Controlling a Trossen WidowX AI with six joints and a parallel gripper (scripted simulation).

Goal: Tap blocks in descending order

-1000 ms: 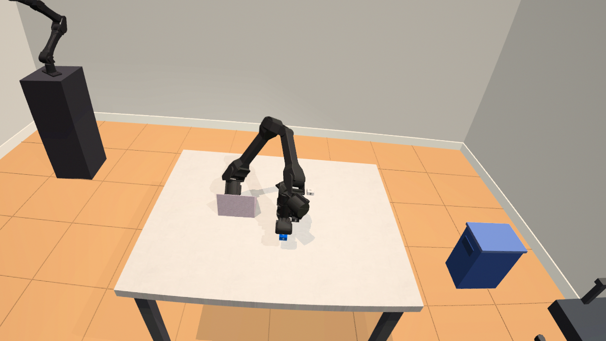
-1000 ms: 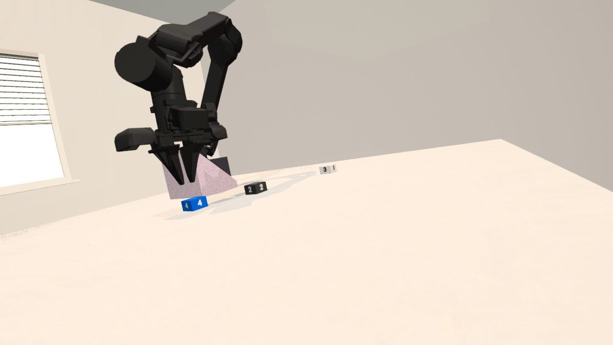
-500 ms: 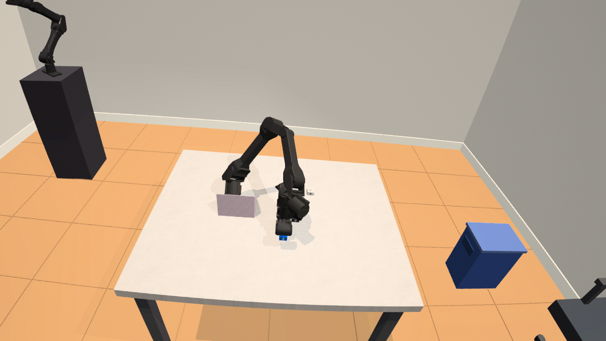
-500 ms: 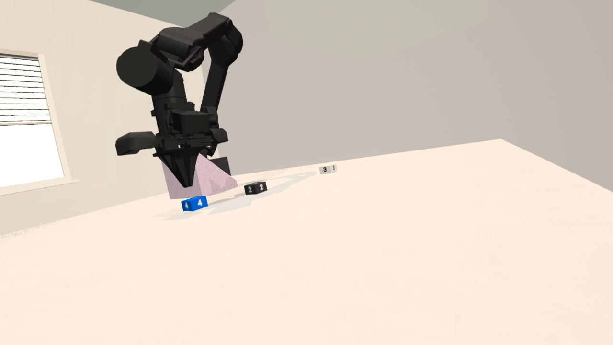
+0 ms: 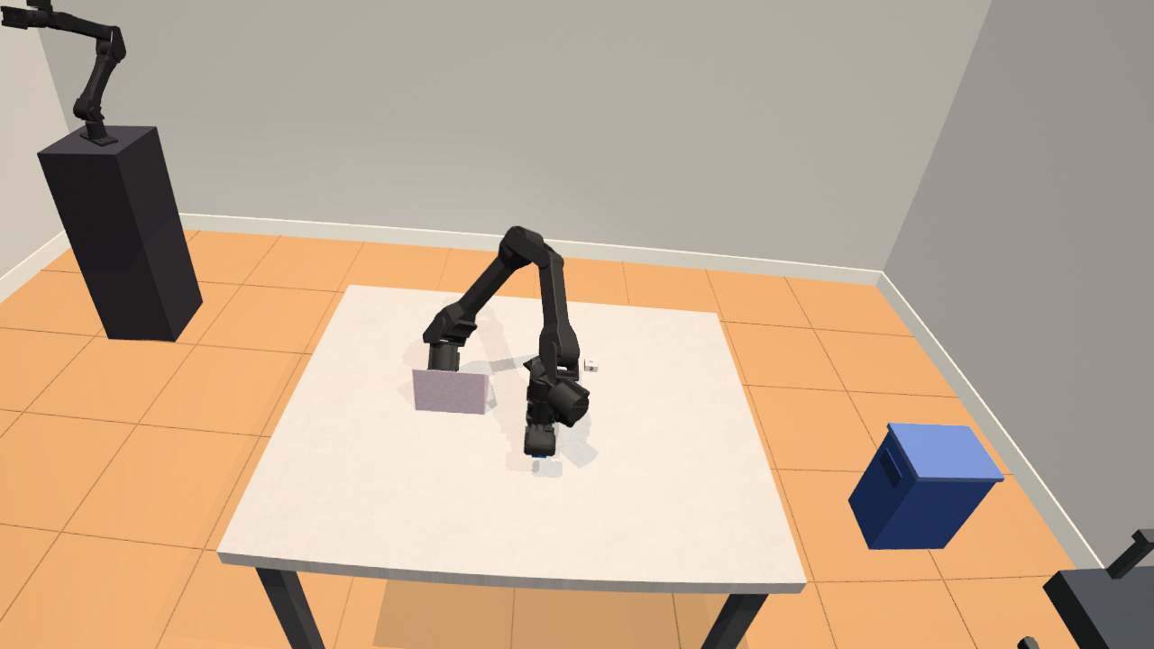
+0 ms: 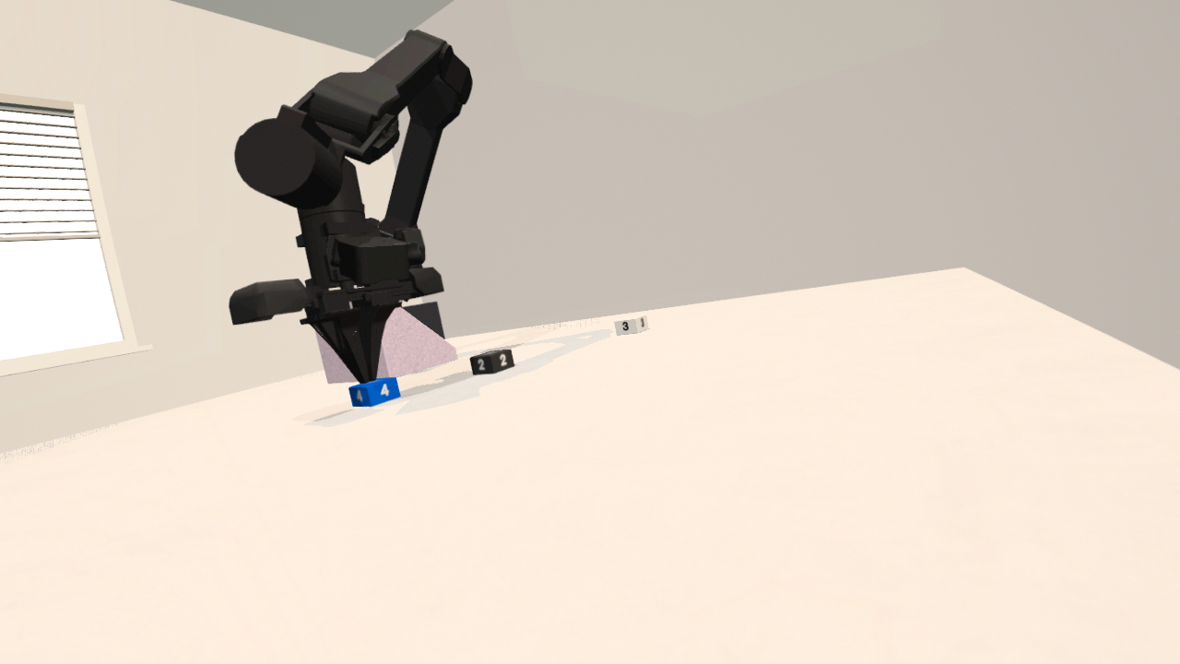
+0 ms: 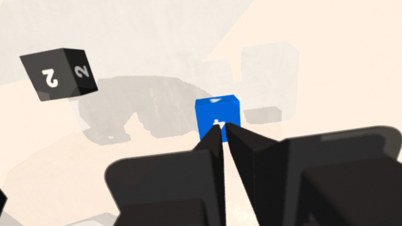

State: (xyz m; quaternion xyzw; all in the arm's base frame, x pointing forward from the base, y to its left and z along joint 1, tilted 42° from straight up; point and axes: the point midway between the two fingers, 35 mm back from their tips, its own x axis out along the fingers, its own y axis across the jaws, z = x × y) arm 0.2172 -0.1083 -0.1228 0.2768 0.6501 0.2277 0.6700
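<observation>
The blue block marked 4 is 1 cm below my gripper tip. Round my gripper tip: pale grey block marked 3: 15 cm ahead, 29 cm to the left, 1 cm below; black block marked 2: 6 cm ahead, 11 cm to the left, 1 cm below.
</observation>
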